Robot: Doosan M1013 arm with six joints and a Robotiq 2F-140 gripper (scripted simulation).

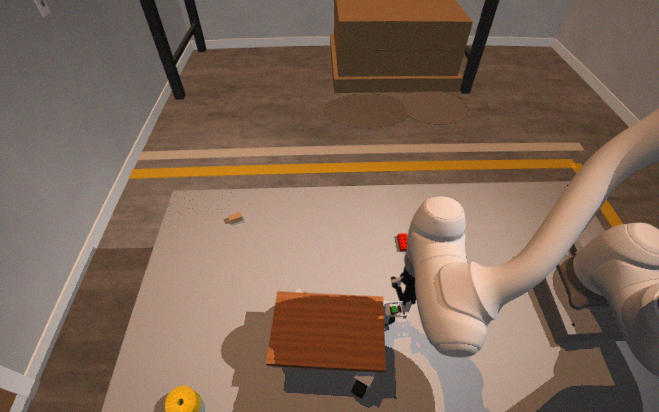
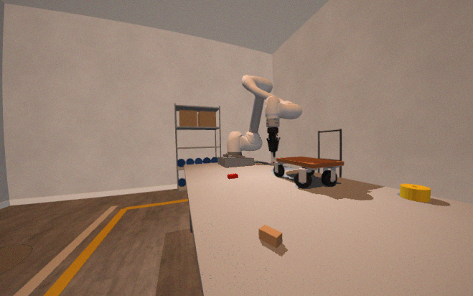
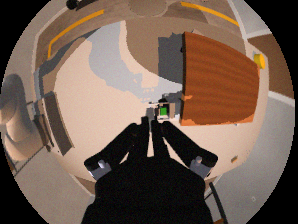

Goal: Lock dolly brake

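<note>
My gripper is now 10 mm short of the brake pedal and 40 mm above it. Also, from my hand: small tan block (570 mm ahead, 400 mm to the right, 110 mm below); red brick (50 mm behind, 280 mm to the right, 110 mm below); yellow spool (610 mm ahead, 240 mm to the left, 100 mm below).
</note>
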